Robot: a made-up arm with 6 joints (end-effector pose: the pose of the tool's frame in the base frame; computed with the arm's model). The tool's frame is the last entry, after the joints. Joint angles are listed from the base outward.
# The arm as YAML. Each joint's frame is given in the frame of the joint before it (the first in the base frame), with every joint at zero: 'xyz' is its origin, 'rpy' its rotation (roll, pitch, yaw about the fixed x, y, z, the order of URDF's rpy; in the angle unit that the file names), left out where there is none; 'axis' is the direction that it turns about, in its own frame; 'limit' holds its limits. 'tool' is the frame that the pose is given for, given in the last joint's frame.
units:
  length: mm
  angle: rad
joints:
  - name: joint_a
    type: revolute
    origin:
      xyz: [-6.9, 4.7, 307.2]
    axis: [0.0, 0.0, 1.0]
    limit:
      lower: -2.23
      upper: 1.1
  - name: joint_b
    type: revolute
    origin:
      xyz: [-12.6, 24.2, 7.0]
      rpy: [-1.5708, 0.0, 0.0]
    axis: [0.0, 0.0, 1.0]
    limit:
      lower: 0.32
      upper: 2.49
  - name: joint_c
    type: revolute
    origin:
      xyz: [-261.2, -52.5, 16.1]
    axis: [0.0, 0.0, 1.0]
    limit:
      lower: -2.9
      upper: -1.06
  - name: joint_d
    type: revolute
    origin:
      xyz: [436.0, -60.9, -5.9]
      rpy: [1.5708, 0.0, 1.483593]
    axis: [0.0, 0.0, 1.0]
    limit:
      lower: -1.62
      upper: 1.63
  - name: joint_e
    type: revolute
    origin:
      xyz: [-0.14, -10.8, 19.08]
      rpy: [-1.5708, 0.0, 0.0]
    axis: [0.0, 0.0, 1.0]
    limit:
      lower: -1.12
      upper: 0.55
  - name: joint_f
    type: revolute
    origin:
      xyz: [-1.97, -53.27, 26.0]
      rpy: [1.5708, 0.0, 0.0]
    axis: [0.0, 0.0, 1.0]
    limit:
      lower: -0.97
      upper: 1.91
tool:
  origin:
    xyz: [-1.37, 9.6, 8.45]
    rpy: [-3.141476, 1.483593, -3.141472]
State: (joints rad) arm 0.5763 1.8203 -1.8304 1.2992 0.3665 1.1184
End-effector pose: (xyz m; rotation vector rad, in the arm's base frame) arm 0.4831 0.3832 0.6418 0.4889 -0.7628 -2.0573
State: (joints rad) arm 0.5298 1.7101 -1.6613 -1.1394 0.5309 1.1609
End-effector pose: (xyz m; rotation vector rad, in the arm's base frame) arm 0.4935 0.3238 0.5831 0.0633 -2.8745 0.0282
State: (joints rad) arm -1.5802 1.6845 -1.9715 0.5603 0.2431 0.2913
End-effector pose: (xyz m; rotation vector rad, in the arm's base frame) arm 0.0474 -0.5389 0.7839 1.5239 1.9215 0.7234
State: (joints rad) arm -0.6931 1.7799 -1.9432 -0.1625 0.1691 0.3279
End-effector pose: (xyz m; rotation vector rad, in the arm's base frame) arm 0.4864 -0.3305 0.7023 1.0631 2.8859 0.2462
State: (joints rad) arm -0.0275 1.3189 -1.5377 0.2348 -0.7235 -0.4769
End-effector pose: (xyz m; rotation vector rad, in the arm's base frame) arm 0.4294 0.0415 0.7968 0.3871 2.2073 -0.2311
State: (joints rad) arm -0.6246 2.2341 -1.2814 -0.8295 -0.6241 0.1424
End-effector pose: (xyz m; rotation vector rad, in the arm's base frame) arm 0.4796 -0.2468 0.1229 -0.1123 -2.6177 0.4892
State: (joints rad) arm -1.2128 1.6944 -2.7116 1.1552 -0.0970 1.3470
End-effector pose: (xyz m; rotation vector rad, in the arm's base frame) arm 0.1092 -0.2352 1.0505 -0.6881 1.1827 1.2294
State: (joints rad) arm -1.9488 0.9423 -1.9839 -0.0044 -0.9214 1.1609
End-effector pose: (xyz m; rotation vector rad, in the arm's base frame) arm 0.0369 -0.0271 1.0303 0.2673 1.5236 -0.9892
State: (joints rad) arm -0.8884 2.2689 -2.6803 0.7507 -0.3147 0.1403
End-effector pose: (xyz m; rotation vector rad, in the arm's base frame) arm 0.4131 -0.4548 0.7771 0.7121 1.9385 0.5840
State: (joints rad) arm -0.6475 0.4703 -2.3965 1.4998 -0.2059 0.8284
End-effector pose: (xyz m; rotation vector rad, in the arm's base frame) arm -0.3846 0.3072 0.9274 -1.6579 0.9242 0.8134
